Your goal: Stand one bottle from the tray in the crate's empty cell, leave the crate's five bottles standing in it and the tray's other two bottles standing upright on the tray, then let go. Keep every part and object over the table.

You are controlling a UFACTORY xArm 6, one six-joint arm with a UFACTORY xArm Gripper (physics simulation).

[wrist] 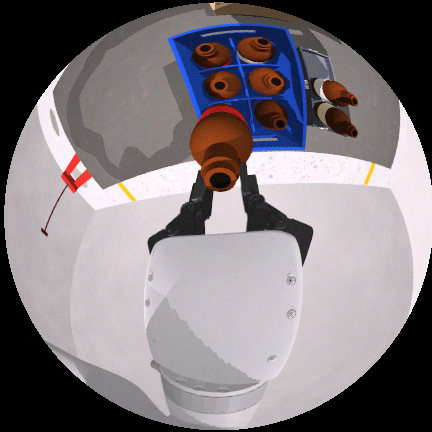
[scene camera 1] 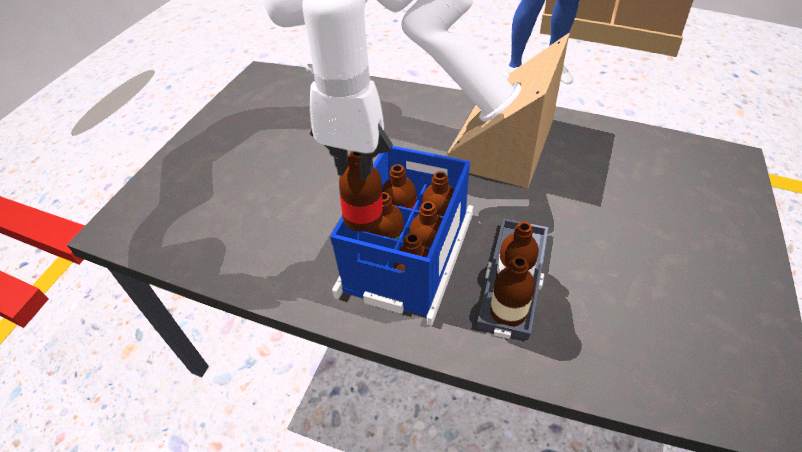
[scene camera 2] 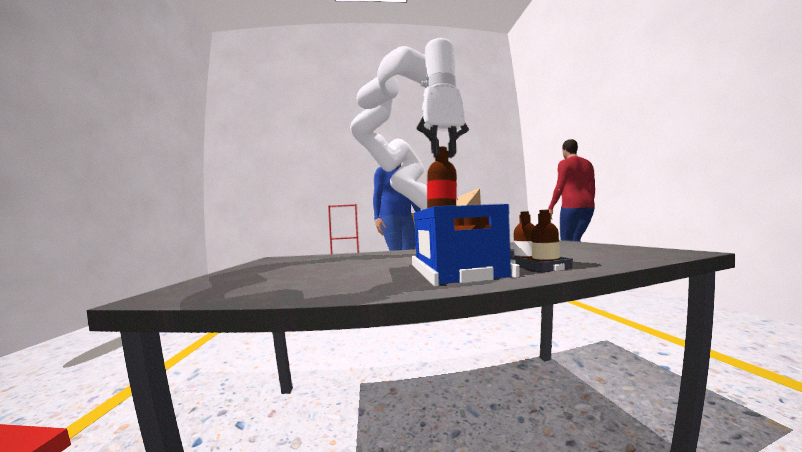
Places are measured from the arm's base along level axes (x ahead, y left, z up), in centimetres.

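Where they show: gripper, fingertip midpoint: [wrist: 224, 175] [scene camera 1: 355, 172] [scene camera 2: 444, 156]; arm's base, link origin: [scene camera 1: 501, 103].
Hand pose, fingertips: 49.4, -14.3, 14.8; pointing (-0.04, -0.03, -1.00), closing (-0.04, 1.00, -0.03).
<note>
Things, the pixels of their top centre, and the offset from my fingertips, as dx, dy, dz.
- brown bottle with a red label, top centre: [wrist: 213, 180] [scene camera 1: 355, 151] [scene camera 2: 439, 147] -1.9, -0.4, +2.9
- blue crate, top centre: [wrist: 247, 80] [scene camera 1: 404, 196] [scene camera 2: 454, 208] -9.3, +4.6, -12.5
- grey tray, top centre: [scene camera 1: 515, 270] [wrist: 324, 88] [scene camera 2: 526, 254] -10.6, +27.8, -27.4
- white-label bottle, top centre: [scene camera 1: 524, 226] [wrist: 354, 100] [scene camera 2: 524, 211] -10.4, +27.7, -14.0
- cream-label bottle, top centre: [scene camera 1: 519, 262] [wrist: 354, 132] [scene camera 2: 544, 209] -2.0, +28.6, -14.0
My gripper [scene camera 1: 354, 168] [scene camera 2: 443, 151] [wrist: 224, 175] is shut on the neck of a brown bottle with a red label [scene camera 1: 361, 208] [scene camera 2: 441, 190] [wrist: 221, 137]. The bottle hangs upright over the front-left cell of the blue crate [scene camera 1: 381, 280] [scene camera 2: 466, 247] [wrist: 297, 115]. Its base is around rim height, partly hidden by the crate wall in scene camera 2. Five brown bottles stand in the other cells. On the grey tray [scene camera 1: 521, 335] [wrist: 315, 62], a white-label bottle [scene camera 1: 519, 250] [scene camera 2: 522, 234] [wrist: 334, 93] and a cream-label bottle [scene camera 1: 512, 291] [scene camera 2: 544, 233] [wrist: 336, 119] stand upright.
The wooden wedge [scene camera 1: 505, 151] [scene camera 2: 470, 197] under the arm's base stands behind the crate. White strips and blocks line the crate's foot. The tray is right of the crate. The table's front edge runs close in front of both.
</note>
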